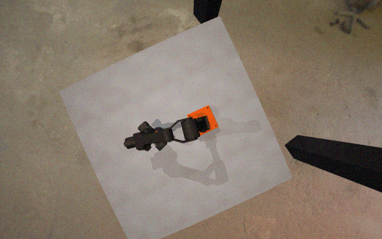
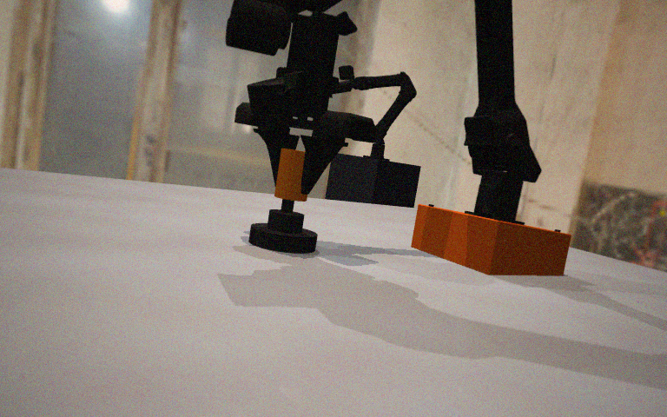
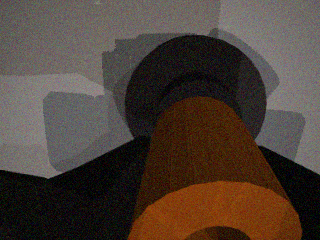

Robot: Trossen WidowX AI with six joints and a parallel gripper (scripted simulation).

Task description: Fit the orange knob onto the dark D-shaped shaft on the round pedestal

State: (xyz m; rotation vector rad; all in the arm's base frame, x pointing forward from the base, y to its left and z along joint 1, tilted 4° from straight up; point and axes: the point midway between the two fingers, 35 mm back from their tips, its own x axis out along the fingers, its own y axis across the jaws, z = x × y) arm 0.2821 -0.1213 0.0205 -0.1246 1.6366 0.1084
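Now: the orange knob 20 mm above my gripper tip. The rest, counted from my gripper tip: dark round pedestal: 40 mm below.
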